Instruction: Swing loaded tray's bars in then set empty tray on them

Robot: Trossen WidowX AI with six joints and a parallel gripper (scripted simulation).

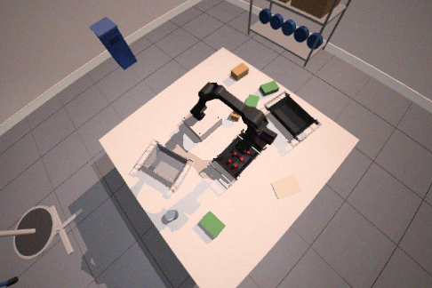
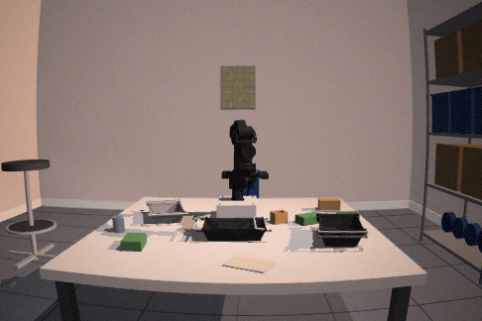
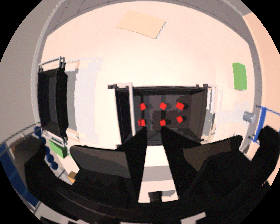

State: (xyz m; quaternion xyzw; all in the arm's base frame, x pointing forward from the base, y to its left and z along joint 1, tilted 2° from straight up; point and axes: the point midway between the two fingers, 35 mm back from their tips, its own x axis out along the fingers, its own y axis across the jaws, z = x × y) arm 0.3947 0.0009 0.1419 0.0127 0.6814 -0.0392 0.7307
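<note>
My gripper tip is 360 mm past the grey wire-handled tray, 370 mm to the left of it and 140 mm above it. From my gripper tip the other things lie so: beige pad (300 mm ahead, 10 mm to the right, 180 mm below).
</note>
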